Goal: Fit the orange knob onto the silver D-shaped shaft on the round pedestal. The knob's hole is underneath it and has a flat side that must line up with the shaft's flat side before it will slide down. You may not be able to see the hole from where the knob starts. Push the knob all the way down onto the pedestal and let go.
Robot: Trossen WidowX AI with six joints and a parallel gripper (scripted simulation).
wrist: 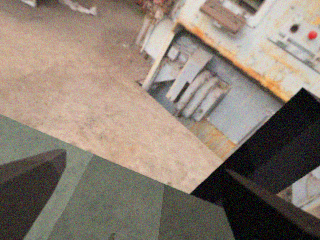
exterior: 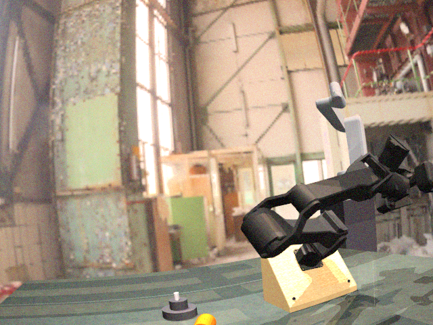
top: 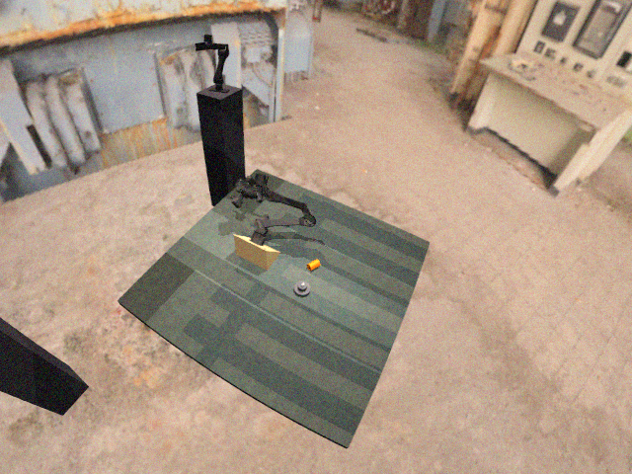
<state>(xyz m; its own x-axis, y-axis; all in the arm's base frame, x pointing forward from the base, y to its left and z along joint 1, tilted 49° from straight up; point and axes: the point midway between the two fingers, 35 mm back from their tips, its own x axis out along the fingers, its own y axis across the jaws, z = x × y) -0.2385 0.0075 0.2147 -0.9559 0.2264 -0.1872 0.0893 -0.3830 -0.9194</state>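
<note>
Now: gripper tip 58 cm short of the orange knob, 19 cm above it and 6 cm to the left of it. Round my gripper tip: dark round pedestal (60 cm ahead, 23 cm to the right, 18 cm below).
</note>
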